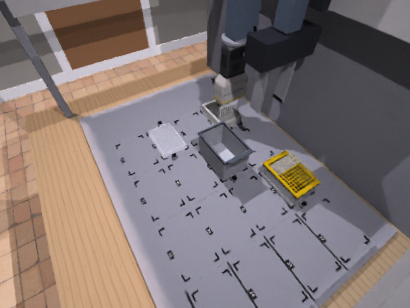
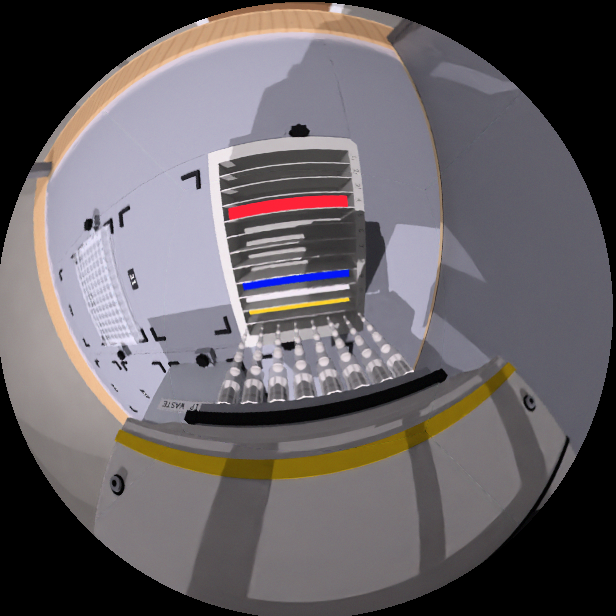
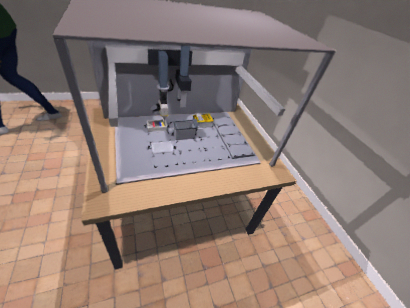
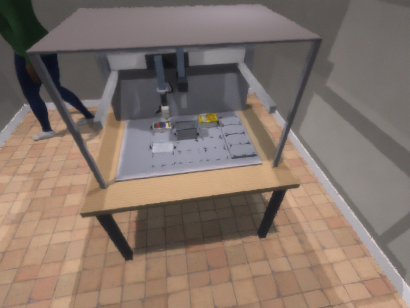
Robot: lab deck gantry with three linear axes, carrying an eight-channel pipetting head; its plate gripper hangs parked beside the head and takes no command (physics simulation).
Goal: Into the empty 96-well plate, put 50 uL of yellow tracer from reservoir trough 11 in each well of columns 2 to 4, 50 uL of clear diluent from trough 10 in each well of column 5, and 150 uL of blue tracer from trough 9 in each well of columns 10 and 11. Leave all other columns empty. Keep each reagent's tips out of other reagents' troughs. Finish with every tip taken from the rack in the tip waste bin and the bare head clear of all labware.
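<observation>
The pipetting head [image 1: 230, 89] [image 2: 304, 505] [image 3: 163, 108] [image 4: 165, 111] is low over the reservoir [image 1: 212, 113] [image 2: 220, 201]. Its eight channels [image 2: 302, 367] end near the side with the yellow trough [image 2: 298, 306]; exact depth, and whether tips are fitted, I cannot tell. The clear trough [image 2: 298, 293] and blue trough [image 2: 295, 279] lie beside it. The 96-well plate [image 1: 167, 139] [image 2: 106, 287] [image 3: 162, 147] [image 4: 162, 147] looks colourless. The yellow tip rack [image 1: 305, 191] [image 3: 204, 118] [image 4: 208, 118] holds some tips at one end. My parked plate gripper [image 1: 271, 102] has its paddles apart, empty.
The grey tip waste bin [image 1: 212, 156] [image 2: 172, 382] [image 3: 185, 131] [image 4: 186, 133] stands between the reservoir and the tip rack, close to the head. A red trough [image 2: 287, 205] shows farther along the reservoir. The upright back wall [image 1: 360, 145] rises behind the deck.
</observation>
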